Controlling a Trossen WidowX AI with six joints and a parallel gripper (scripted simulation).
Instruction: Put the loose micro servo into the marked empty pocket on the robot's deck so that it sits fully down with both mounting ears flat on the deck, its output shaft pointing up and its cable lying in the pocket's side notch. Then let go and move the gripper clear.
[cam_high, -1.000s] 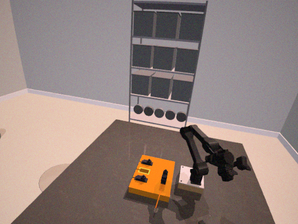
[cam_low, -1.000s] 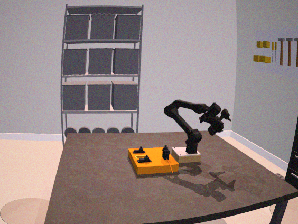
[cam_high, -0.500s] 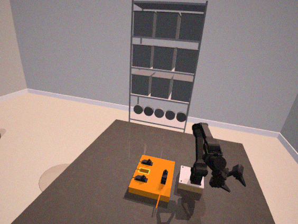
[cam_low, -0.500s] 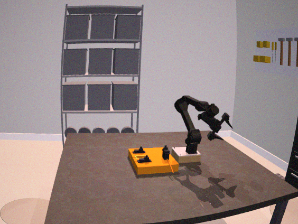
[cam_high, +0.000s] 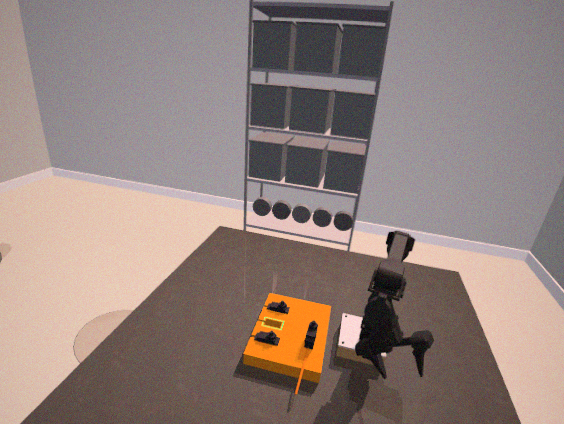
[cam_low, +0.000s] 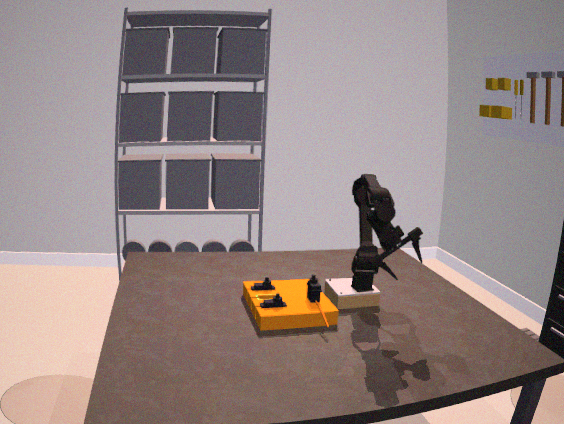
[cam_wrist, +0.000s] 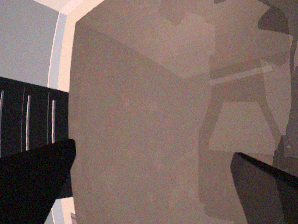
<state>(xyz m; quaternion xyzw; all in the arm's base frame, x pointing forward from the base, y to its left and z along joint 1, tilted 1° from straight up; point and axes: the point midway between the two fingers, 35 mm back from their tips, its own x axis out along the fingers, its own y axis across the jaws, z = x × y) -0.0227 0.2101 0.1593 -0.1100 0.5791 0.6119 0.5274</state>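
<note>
The orange deck lies 260 mm ahead of my gripper tip, 230 mm to the right of it and 160 mm below it.
</note>
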